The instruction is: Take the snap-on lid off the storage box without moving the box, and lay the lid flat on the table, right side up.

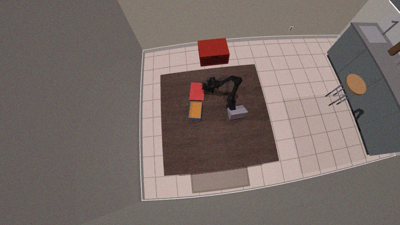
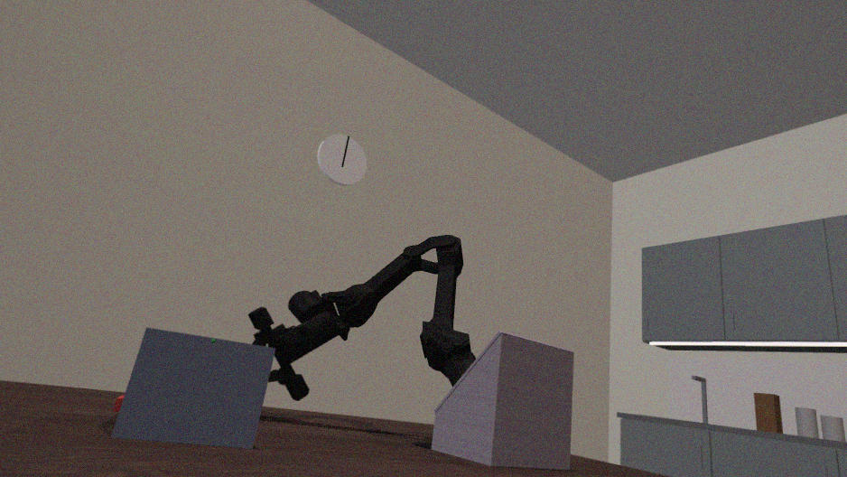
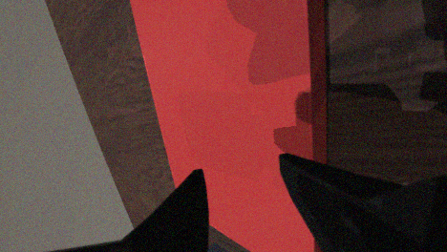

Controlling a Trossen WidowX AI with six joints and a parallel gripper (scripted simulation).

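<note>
Right now the red lid is 7 cm ahead of my gripper tip, 2 cm to the right of it and 4 cm below it. The rest, counted from my gripper tip: blue-grey storage box 14 cm ahead, 25 cm to the left, 1 cm below.
</note>
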